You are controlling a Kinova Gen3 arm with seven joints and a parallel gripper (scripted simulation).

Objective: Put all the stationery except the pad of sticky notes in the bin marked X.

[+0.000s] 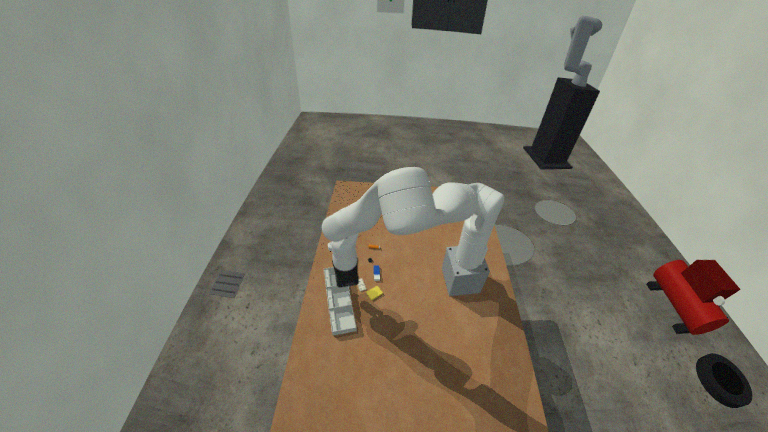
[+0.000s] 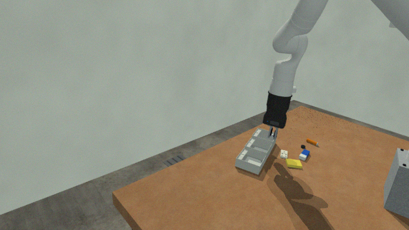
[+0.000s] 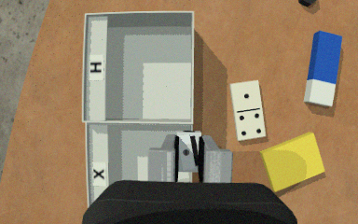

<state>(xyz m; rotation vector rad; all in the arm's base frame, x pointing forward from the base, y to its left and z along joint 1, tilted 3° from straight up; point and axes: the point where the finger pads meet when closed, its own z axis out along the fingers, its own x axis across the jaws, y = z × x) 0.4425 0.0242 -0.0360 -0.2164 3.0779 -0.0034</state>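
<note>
My gripper is now 3 cm short of the grey three-compartment bin, 3 cm to the right of it and 6 cm above it. Round my hand: sticky notes (10 cm behind, 1 cm to the left, 8 cm below); white sharpener (1 cm below); white domino (5 cm behind, 3 cm to the right, 8 cm below).
</note>
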